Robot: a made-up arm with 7 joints. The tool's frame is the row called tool.
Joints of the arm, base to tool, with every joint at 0 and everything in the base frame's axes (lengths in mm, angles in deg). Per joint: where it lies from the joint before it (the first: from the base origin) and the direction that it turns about. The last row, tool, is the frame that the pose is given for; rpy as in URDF.
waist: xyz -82 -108 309 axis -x
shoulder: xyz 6 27 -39 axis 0.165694 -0.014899 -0.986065
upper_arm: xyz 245 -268 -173 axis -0.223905 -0.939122 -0.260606
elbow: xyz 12 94 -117 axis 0.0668 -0.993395 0.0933
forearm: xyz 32 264 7 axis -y
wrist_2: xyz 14 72 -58 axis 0.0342 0.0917 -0.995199
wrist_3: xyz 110 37 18 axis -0.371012 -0.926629 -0.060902
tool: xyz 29 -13 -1 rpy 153.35 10.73 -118.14
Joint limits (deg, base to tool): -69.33..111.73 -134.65..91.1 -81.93..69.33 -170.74..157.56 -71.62..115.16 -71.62..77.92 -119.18..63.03
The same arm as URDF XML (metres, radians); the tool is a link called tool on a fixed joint. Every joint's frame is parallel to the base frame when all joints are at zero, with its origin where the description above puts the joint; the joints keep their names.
<robot name="arm">
<joint name="waist" type="revolute"><parent link="base_link"/><child link="link1"/><origin xyz="-0.0820 -0.1080 0.3090"/><axis xyz="-1 0 0"/><limit lower="-1.2100" upper="1.9501"/></joint>
<joint name="shoulder" type="revolute"><parent link="link1"/><child link="link2"/><origin xyz="0.0060 0.0270 -0.0390"/><axis xyz="0.165694 -0.014899 -0.986065"/><limit lower="-2.3501" upper="1.5900"/></joint>
<joint name="upper_arm" type="revolute"><parent link="link2"/><child link="link3"/><origin xyz="0.2450 -0.2680 -0.1730"/><axis xyz="-0.223905 -0.939122 -0.260606"/><limit lower="-1.4299" upper="1.2100"/></joint>
<joint name="elbow" type="revolute"><parent link="link3"/><child link="link4"/><origin xyz="0.0120 0.0940 -0.1170"/><axis xyz="0.0668 -0.993395 0.0933"/><limit lower="-2.9800" upper="2.7499"/></joint>
<joint name="forearm" type="revolute"><parent link="link4"/><child link="link5"/><origin xyz="0.0320 0.2640 0.0070"/><axis xyz="0 -1 0"/><limit lower="-1.2500" upper="2.0099"/></joint>
<joint name="wrist_2" type="revolute"><parent link="link5"/><child link="link6"/><origin xyz="0.0140 0.0720 -0.0580"/><axis xyz="0.0342 0.0917 -0.995199"/><limit lower="-1.2500" upper="1.3600"/></joint>
<joint name="wrist_3" type="revolute"><parent link="link6"/><child link="link7"/><origin xyz="0.1100 0.0370 0.0180"/><axis xyz="-0.371012 -0.926629 -0.060902"/><limit lower="-2.0801" upper="1.1001"/></joint>
<joint name="tool_fixed" type="fixed"><parent link="link7"/><child link="tool"/><origin xyz="0.0290 -0.0130 -0.0010" rpy="2.6765 0.1873 -2.0619"/></joint>
<link name="base_link"/>
<link name="link1"/>
<link name="link2"/>
<link name="link3"/>
<link name="link4"/>
<link name="link5"/>
<link name="link6"/>
<link name="link7"/>
<link name="tool"/>
</robot>

